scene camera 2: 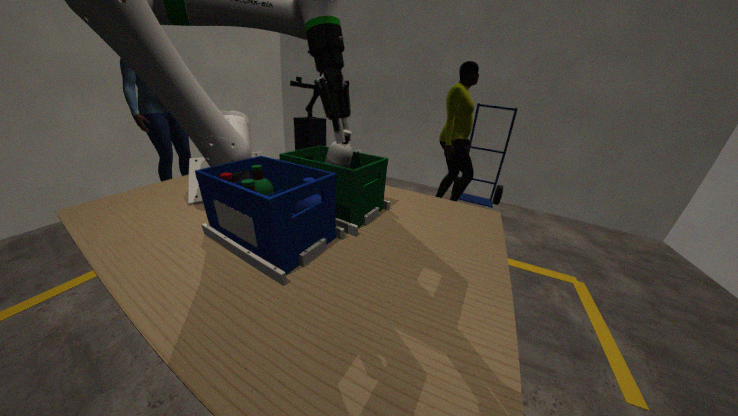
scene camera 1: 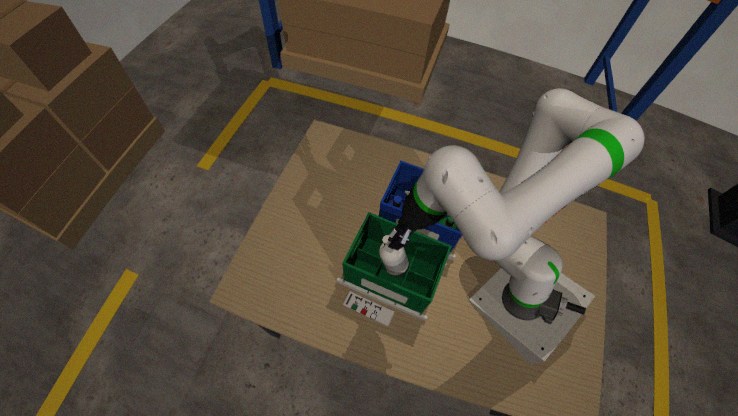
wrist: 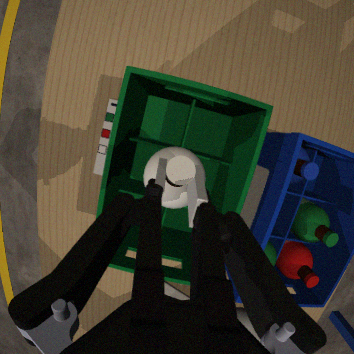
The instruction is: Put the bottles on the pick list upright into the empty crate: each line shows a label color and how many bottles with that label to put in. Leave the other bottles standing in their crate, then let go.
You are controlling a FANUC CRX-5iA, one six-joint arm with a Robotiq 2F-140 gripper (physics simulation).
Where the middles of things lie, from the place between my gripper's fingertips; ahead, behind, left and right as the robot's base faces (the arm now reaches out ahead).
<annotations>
Right now the white bottle (wrist: 180,170) is 2 cm behind my hand and 5 cm below it. From my hand the other things lie so: red bottle (wrist: 295,260) (12 cm behind, 29 cm to the right, 13 cm below); pick list (scene camera 1: 353,301) (2 cm behind, 14 cm to the left, 22 cm below).
</annotations>
